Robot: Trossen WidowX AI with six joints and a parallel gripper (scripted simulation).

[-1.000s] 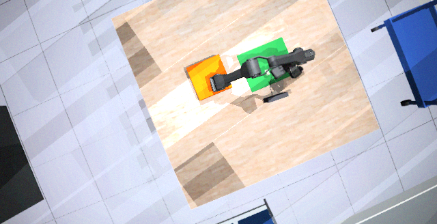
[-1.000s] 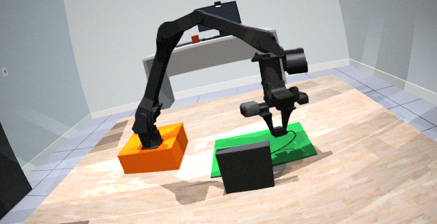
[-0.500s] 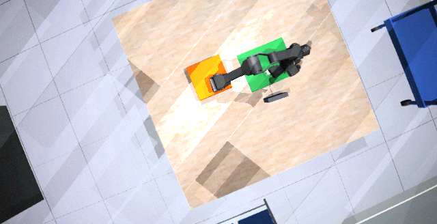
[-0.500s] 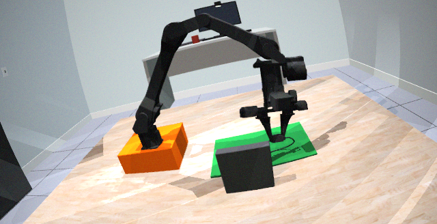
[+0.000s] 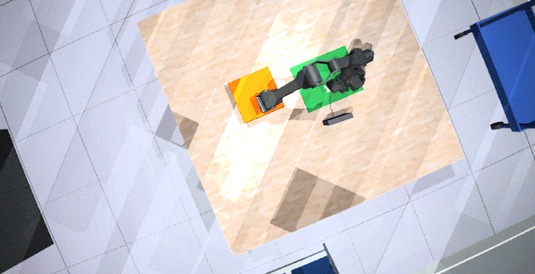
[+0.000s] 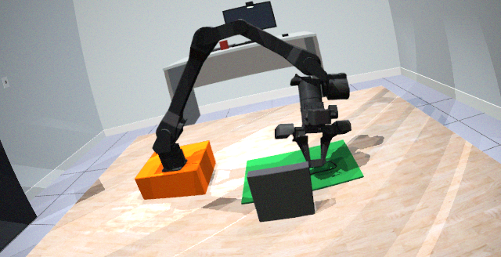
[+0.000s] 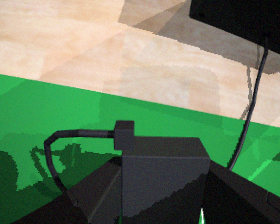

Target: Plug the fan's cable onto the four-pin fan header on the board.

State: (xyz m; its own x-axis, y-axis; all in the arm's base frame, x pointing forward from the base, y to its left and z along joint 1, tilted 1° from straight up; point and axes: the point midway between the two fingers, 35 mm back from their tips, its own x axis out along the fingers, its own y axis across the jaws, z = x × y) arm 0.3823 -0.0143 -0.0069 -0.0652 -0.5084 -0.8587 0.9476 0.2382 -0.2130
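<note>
The green board is 8 cm to the left of my gripper tip, 6 cm below it and 5 cm behind it. Round my gripper tip: black plug (1 cm to the left); dark square fan (12 cm to the right, 7 cm behind, 1 cm above).
</note>
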